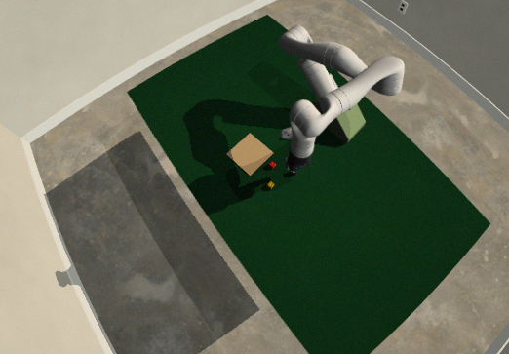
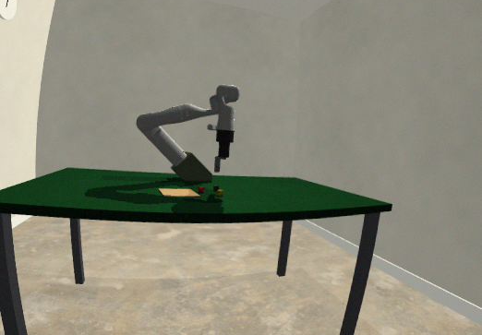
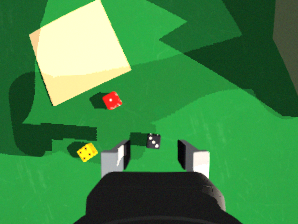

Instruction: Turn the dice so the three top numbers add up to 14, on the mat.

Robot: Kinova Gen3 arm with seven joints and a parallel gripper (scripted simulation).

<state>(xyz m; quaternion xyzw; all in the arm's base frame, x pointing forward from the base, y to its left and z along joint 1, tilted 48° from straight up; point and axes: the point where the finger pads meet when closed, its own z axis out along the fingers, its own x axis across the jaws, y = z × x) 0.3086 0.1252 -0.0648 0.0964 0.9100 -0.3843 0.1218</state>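
Now: the black die 9 cm below my hand. The rest, counted from my hand: yellow die 10 cm ahead, 9 cm below, 1 cm to the right; then tan mat 18 cm to the right, 10 cm below, 8 cm ahead; then red die 9 cm below, 8 cm to the right, 4 cm ahead.
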